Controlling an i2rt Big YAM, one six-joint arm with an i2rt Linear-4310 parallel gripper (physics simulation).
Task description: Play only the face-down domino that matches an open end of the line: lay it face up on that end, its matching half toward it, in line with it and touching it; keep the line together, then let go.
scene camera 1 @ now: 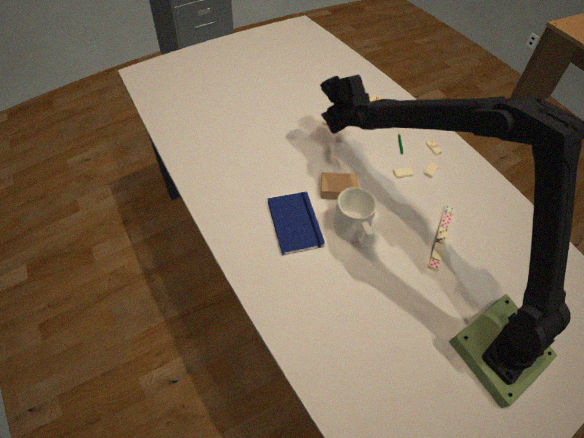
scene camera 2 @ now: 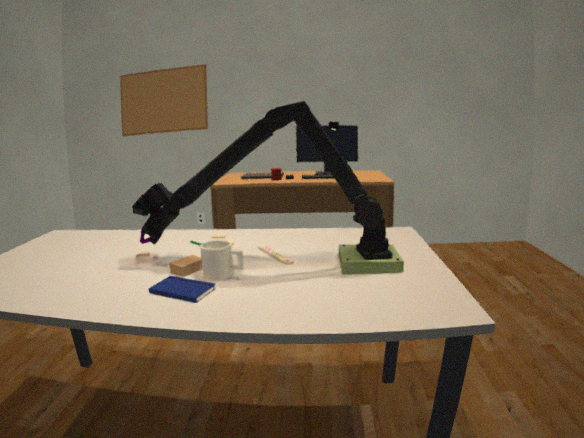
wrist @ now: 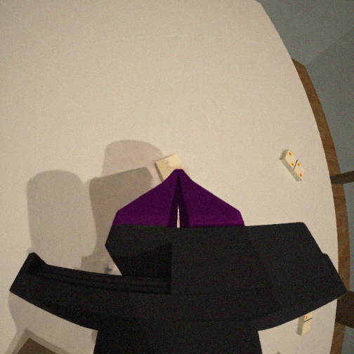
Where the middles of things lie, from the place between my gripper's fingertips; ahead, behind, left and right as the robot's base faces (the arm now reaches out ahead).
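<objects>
From my hand, the blue notebook [scene camera 1: 297, 229] is 210 mm behind and 310 mm to the left, and 50 mm below. The white mug [scene camera 2: 217, 262] is 310 mm behind my hand and 210 mm to the left of it. As for the brown block [scene camera 1: 332, 184], I find it 150 mm to the left of my hand and 200 mm behind it, and it is 40 mm below.
</objects>
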